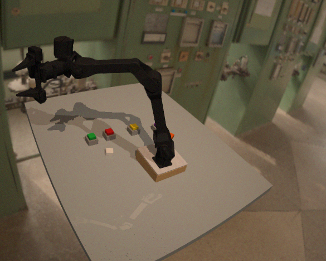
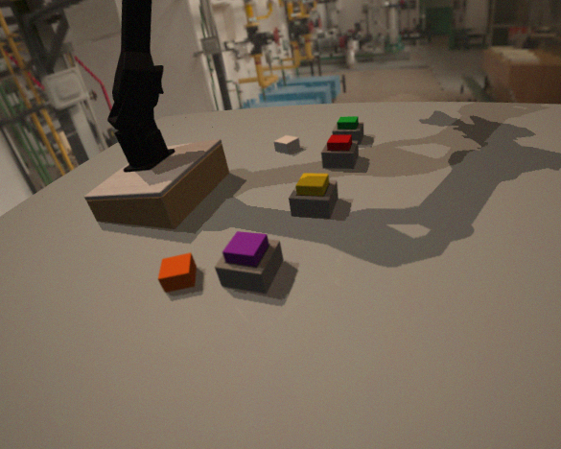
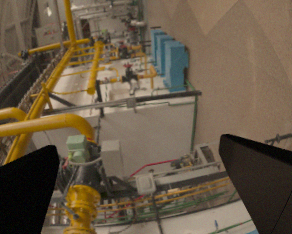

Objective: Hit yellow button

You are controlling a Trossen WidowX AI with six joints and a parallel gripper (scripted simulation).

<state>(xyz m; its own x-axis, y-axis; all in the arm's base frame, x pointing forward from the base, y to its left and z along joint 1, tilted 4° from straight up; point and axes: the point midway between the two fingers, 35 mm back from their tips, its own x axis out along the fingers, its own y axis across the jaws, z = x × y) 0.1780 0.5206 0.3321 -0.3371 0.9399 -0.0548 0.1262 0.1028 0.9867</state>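
My gripper tip is 560 mm to the left of the yellow button, 380 mm above it and 130 mm short of it. From my gripper tip the other things lie so: small white block (400 mm below, 380 mm to the right, 30 mm ahead); then red button (430 mm to the right, 380 mm below, 130 mm ahead); then green button (380 mm below, 330 mm to the right, 130 mm ahead).
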